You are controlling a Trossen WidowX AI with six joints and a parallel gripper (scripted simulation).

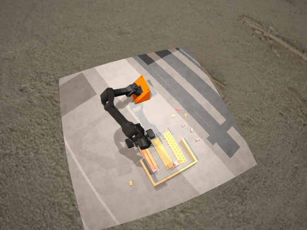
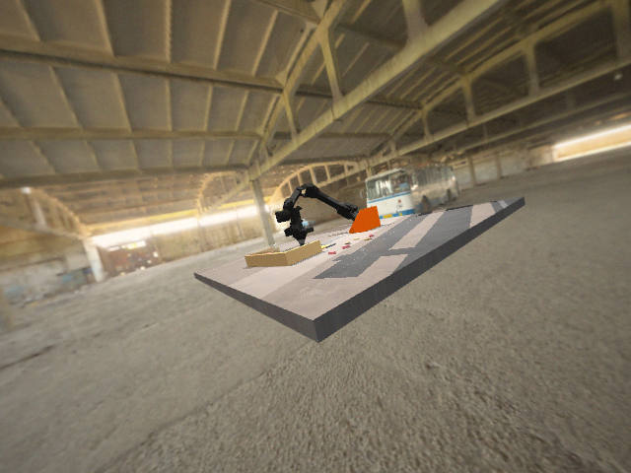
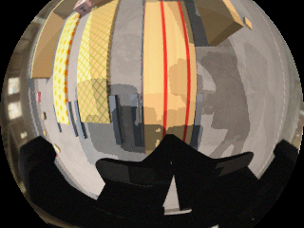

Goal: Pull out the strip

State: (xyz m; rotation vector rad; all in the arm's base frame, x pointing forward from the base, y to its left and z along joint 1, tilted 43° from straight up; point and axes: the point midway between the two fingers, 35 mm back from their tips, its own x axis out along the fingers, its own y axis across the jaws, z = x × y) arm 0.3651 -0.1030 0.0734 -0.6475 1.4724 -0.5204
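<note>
Now: gripper tip 100 mm short of the strip and 10 mm to the right of it.
</note>
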